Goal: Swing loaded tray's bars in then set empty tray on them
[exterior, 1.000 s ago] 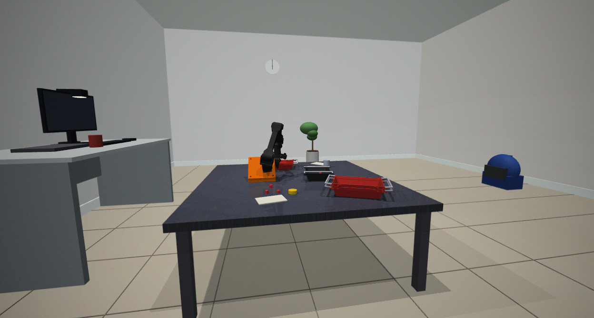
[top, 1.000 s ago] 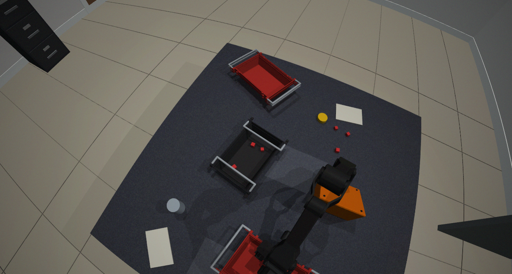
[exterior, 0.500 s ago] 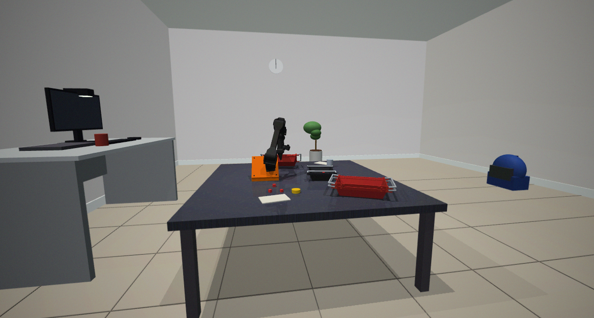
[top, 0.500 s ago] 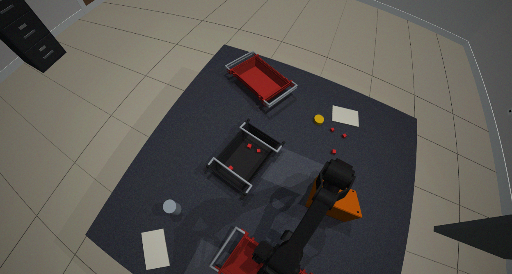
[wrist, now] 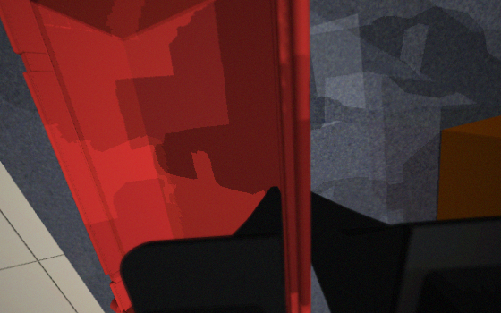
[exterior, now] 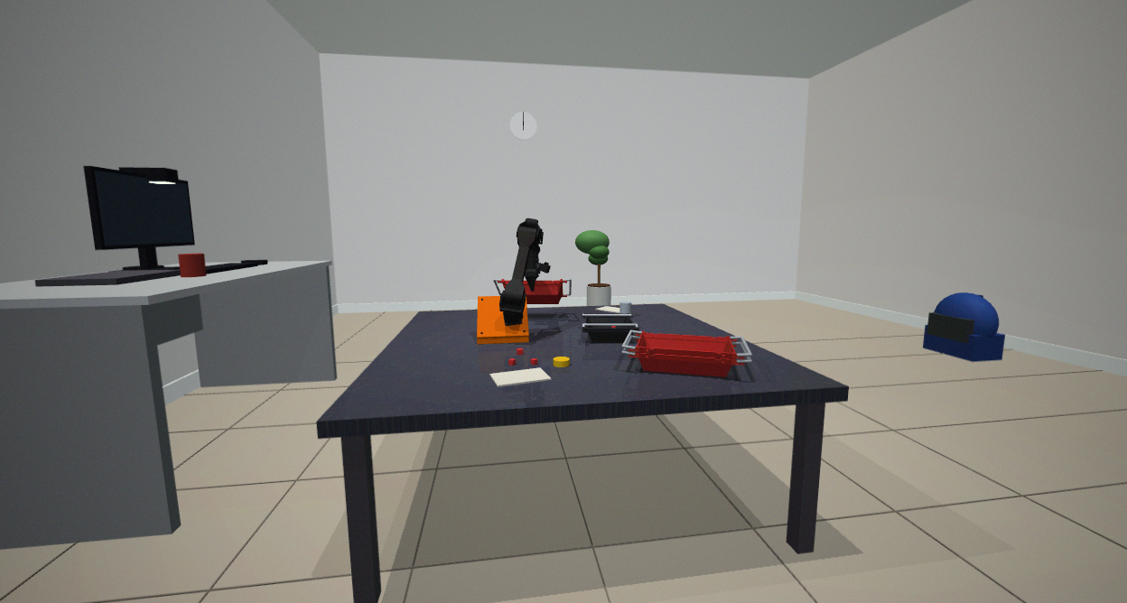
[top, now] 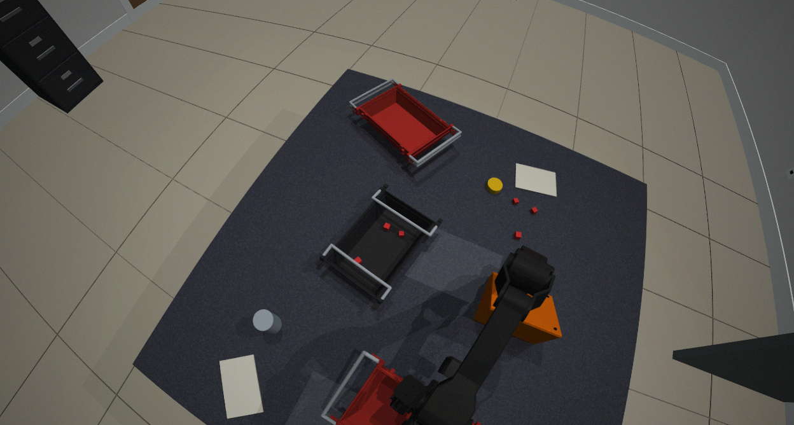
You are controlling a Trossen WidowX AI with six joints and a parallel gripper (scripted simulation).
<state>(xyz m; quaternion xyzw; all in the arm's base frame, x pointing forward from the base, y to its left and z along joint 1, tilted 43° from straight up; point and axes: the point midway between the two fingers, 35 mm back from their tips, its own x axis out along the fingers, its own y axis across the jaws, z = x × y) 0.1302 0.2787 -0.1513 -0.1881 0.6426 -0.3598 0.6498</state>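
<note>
Right now my gripper tip is 2 cm short of the red tray, 8 cm to the right of it and 1 cm above it. The rest, counted from my gripper tip: yellow disc (1 cm behind, 66 cm to the right, 13 cm below); then grey cylinder (44 cm ahead, 2 cm to the right, 10 cm below).
</note>
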